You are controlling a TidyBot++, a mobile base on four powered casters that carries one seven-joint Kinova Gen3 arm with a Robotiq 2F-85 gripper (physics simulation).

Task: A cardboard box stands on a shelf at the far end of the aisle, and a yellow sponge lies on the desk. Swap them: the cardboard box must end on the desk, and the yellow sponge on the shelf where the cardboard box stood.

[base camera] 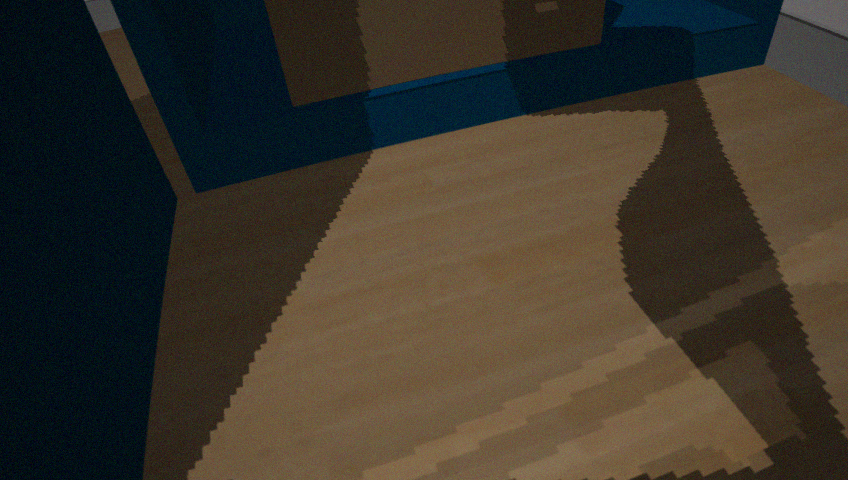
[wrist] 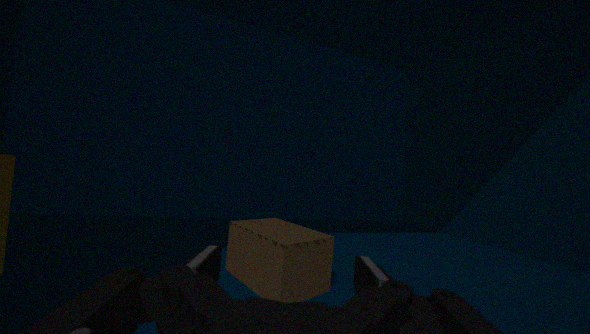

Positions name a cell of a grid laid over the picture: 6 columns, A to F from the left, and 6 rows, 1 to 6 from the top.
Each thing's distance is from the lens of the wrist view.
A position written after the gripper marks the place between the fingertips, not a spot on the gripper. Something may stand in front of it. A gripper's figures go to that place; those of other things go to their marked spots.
gripper (wrist: C5): 0.16 m
brown cardboard box (wrist: C5): 0.20 m
